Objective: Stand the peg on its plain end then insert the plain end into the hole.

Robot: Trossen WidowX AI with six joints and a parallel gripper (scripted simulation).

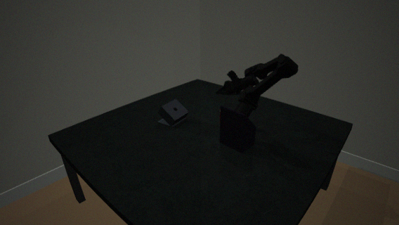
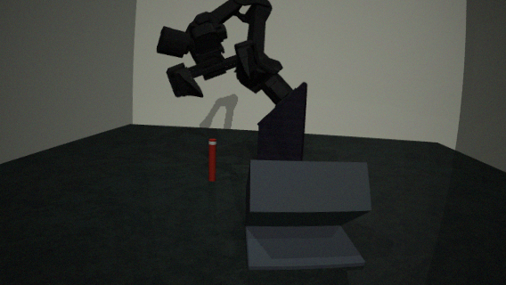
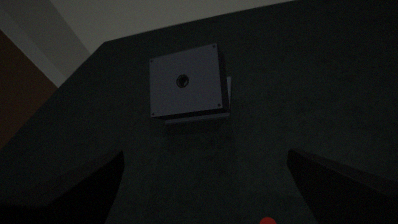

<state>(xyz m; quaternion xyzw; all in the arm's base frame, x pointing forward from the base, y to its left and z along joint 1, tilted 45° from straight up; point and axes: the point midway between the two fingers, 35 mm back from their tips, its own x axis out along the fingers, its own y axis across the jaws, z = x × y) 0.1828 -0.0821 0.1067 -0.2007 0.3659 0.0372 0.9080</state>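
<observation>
My gripper tip is 10 mm past the red peg, 20 mm to the left of it and 120 mm above it. Round my gripper tip: grey sloped panel (220 mm ahead, 120 mm to the left, 120 mm below).
</observation>
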